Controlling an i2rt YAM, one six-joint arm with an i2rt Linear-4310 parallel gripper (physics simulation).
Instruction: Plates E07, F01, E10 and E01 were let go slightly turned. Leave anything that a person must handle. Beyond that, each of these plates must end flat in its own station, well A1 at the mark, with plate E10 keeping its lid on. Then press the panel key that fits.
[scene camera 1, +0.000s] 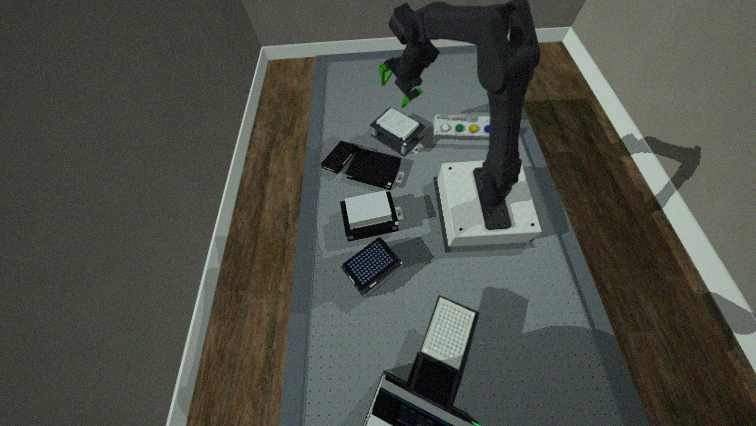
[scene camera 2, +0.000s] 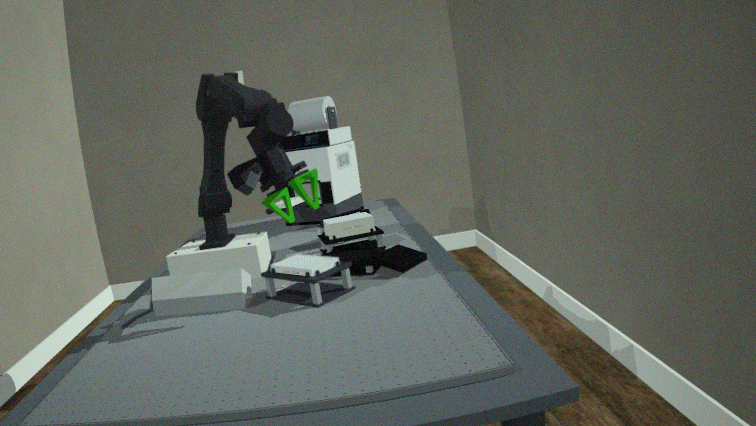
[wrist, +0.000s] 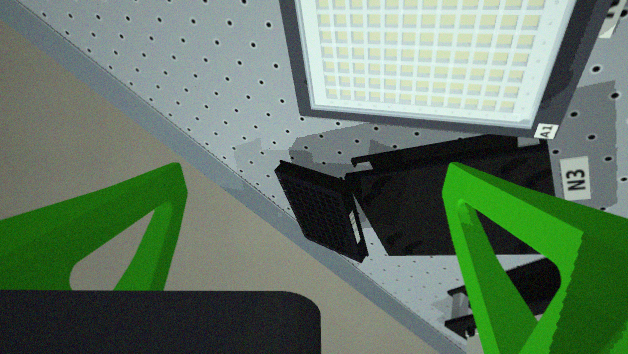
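My gripper (scene camera 1: 393, 95) (scene camera 2: 304, 214) (wrist: 314, 177) is open and empty, in the air above and behind the nearest station. A white plate (scene camera 1: 398, 123) (scene camera 2: 305, 264) (wrist: 430, 60) lies on that raised dark station (wrist: 299, 70), whose A1 mark shows in the wrist view. A black plate (scene camera 1: 338, 157) (scene camera 2: 403, 257) (wrist: 325, 215) lies turned beside black station N3 (scene camera 1: 373, 167) (wrist: 415, 215), off its top. A tall white plate (scene camera 1: 369, 209) (scene camera 2: 348, 224) sits on the following station, slightly turned. A dark plate with blue wells (scene camera 1: 371, 263) stands turned beyond it. Plate names are unreadable.
A key panel (scene camera 1: 465, 119) (scene camera 2: 198, 288) shows white, green, yellow and blue keys; the arm hides its right end. The arm's white base (scene camera 1: 460, 206) (scene camera 2: 216, 256) stands beside the stations. A white-welled plate (scene camera 1: 449, 330) lies on the tray of an instrument (scene camera 2: 343, 169).
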